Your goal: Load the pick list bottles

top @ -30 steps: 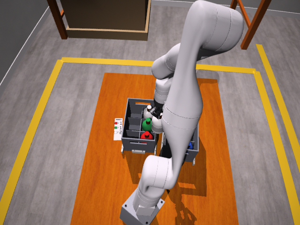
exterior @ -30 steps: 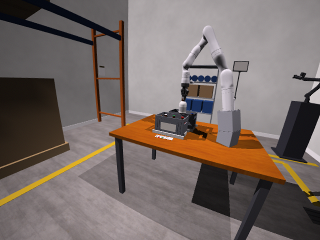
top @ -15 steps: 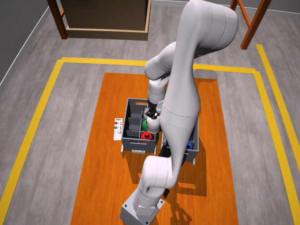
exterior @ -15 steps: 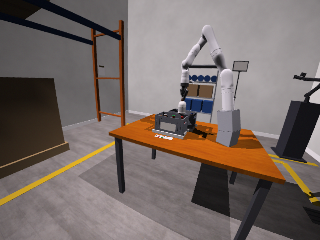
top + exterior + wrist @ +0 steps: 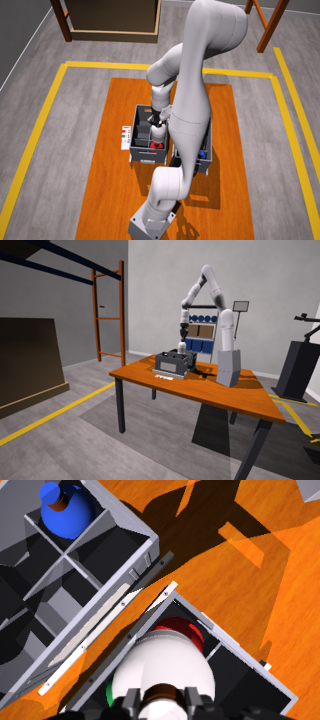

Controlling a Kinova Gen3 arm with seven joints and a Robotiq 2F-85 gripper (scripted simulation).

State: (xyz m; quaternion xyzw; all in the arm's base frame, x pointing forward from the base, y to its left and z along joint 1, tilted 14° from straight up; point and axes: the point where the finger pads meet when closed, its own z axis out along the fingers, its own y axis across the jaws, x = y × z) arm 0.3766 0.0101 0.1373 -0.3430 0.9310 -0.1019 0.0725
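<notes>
Now: the red bottle 1 cm behind my hand, 1 cm to the left of it and 25 cm below it. The rest, counted from my hand: pick list 9 cm ahead, 20 cm to the left, 33 cm below; then blue bottle 7 cm behind, 22 cm to the right, 25 cm below; then green bottle 7 cm ahead, 1 cm to the left, 25 cm below.
</notes>
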